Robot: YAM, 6 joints.
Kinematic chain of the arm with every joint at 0, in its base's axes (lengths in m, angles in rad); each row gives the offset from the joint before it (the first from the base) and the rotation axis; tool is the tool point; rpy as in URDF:
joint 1: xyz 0 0 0.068 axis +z
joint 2: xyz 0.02 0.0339 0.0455 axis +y
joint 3: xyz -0.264 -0.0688 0 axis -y
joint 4: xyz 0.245 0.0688 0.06 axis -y
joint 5: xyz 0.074 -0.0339 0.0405 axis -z
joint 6: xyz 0.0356 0 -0.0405 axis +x
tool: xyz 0 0 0 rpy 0 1.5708 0
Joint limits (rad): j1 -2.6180..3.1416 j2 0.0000..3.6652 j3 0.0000..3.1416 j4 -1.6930..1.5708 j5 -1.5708..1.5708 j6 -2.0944..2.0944
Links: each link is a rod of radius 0.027 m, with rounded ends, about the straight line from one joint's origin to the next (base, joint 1, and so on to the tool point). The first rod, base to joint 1, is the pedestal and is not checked.
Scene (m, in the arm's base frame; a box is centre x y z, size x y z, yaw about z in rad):
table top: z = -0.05
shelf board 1: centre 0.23 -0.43 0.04 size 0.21 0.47 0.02 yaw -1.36
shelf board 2: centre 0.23 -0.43 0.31 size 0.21 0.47 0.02 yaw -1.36
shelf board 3: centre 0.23 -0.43 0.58 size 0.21 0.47 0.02 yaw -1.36
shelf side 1: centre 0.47 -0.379 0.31 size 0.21 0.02 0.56 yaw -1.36
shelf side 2: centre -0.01 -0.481 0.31 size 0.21 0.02 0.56 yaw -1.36
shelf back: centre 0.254 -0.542 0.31 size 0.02 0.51 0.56 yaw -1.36
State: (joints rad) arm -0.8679 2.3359 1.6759 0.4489 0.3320 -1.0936
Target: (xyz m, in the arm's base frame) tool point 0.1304 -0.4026 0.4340
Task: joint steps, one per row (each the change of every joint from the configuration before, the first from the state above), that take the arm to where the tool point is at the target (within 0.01 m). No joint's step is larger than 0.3 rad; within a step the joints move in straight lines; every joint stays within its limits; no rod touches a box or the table.
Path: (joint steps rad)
1: 0.1101 -0.2239 -0.2725 -0.0888 0.0082 0.0000
2: 0.1101 -0.2239 -0.2724 -0.0888 0.0081 0.0000
3: 0.1100 -0.2239 -0.2725 -0.0888 0.0082 0.0000
4: -0.2956 -0.2721 0.1104 0.0865 0.0411 0.0000
5: -0.2956 -0.2720 0.1104 0.0866 0.0412 0.0000
6: -0.0322 0.2154 0.1830 0.0417 -0.0157 0.0000
7: -0.0322 0.2155 0.1829 0.0418 -0.0157 0.0000
8: -0.0321 0.2155 0.1830 0.0418 -0.0157 0.0000

